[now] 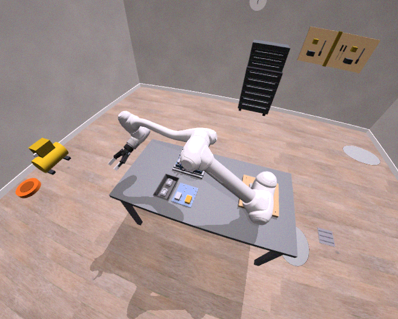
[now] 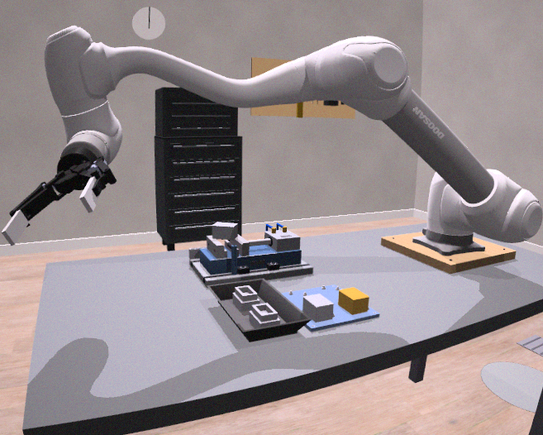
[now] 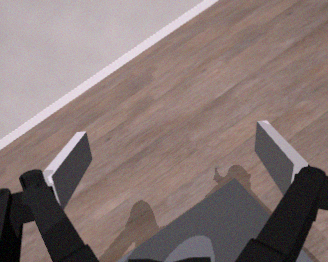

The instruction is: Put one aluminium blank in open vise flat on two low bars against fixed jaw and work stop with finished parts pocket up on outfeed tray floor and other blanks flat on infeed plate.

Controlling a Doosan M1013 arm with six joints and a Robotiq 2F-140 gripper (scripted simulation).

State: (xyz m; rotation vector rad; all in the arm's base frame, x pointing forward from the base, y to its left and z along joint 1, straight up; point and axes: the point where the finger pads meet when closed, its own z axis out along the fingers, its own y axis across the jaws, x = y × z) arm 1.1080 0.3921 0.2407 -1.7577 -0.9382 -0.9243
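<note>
The infeed plate lies 540 mm behind my hand, 150 mm to the right of it and 270 mm below it. Round my hand: dark work stop rod (380 mm behind, 390 mm to the right, 180 mm below); then fixed jaw (350 mm behind, 430 mm to the right, 190 mm below); then moving jaw (420 mm behind, 440 mm to the right, 190 mm below).
</note>
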